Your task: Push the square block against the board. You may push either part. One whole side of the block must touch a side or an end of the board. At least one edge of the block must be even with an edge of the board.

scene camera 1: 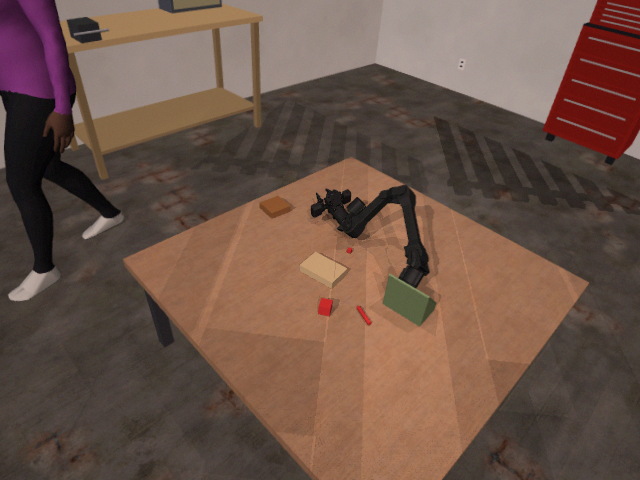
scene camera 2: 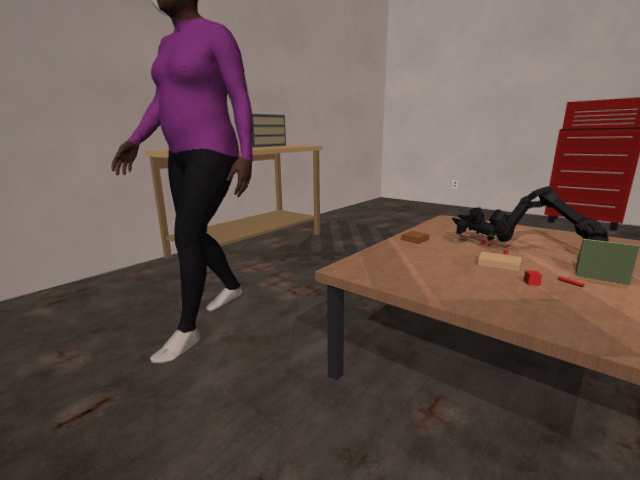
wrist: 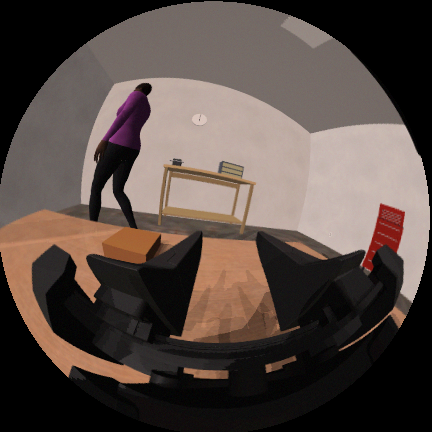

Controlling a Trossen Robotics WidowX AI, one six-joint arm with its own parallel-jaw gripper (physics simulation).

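Frame: origin at the arm's base, x left, y back, z up, level; metres.
Where they show: gripper, fingertip midpoint: [scene camera 1: 321,191] [scene camera 2: 455,217] [wrist: 229,236]; arm's base at its link origin: [scene camera 1: 407,284] [scene camera 2: 595,252].
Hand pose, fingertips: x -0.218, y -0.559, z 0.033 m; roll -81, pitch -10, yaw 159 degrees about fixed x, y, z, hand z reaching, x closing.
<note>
Things, the pixels of their centre, and the offset from my fingertips.
- flat orange-brown square block at the middle of its body: [wrist: 133,243] [scene camera 1: 275,206] [scene camera 2: 415,237] dy -0.162, dx +0.119, dz -0.100 m
- pale tan rectangular board at the middle of its body: [scene camera 1: 323,269] [scene camera 2: 499,261] dy +0.253, dx +0.296, dz -0.100 m
- red stick at the middle of its body: [scene camera 1: 363,315] [scene camera 2: 570,281] dy +0.494, dx +0.375, dz -0.108 m
- tiny red cube at the middle of its body: [scene camera 1: 349,250] [scene camera 2: 505,252] dy +0.257, dx +0.130, dz -0.107 m
A flat orange-brown square block [scene camera 1: 275,206] [scene camera 2: 415,236] [wrist: 132,241] lies near the table's far left edge. A pale tan rectangular board [scene camera 1: 323,267] [scene camera 2: 499,260] lies flat nearer the table's middle. A wide gap separates the two, and they do not touch. The board does not show in the wrist view. My gripper [scene camera 1: 316,202] [scene camera 2: 455,224] [wrist: 229,236] is partly open and empty, low over the table. It is to the right of the block in scene camera 1, apart from it. In the wrist view the block is beyond the left finger, which covers its near right corner.
A red cube [scene camera 1: 325,307] [scene camera 2: 532,277] and a red stick [scene camera 1: 363,315] [scene camera 2: 570,281] lie in front of the board. A tiny red cube [scene camera 1: 349,250] [scene camera 2: 505,252] lies behind it. A green upright block [scene camera 1: 408,301] [scene camera 2: 607,261] stands by the arm's base. A person walks beyond the table.
</note>
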